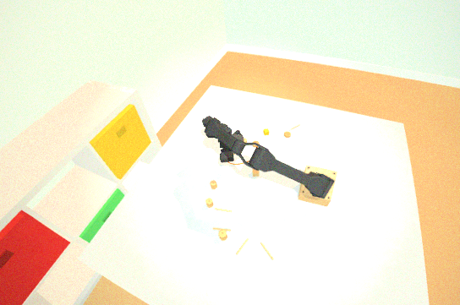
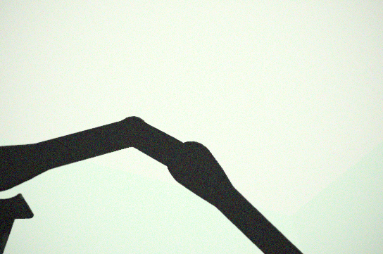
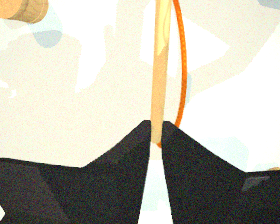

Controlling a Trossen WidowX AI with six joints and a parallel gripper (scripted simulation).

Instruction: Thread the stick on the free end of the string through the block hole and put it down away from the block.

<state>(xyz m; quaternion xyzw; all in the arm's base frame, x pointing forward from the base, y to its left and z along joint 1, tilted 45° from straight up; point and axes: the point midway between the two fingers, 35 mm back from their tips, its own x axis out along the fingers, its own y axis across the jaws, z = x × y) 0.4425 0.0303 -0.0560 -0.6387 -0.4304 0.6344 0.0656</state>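
Right now the square wooden block is 15 cm behind my gripper tip, 4 cm below it and 2 cm to the left of it. From my gripper tip the other things lie so: thin wooden stick 1 cm to the right, 1 cm behind; then round wooden button 16 cm to the right, 8 cm behind, 5 cm below; then yellow piece 26 cm to the right, 11 cm behind, 4 cm below.
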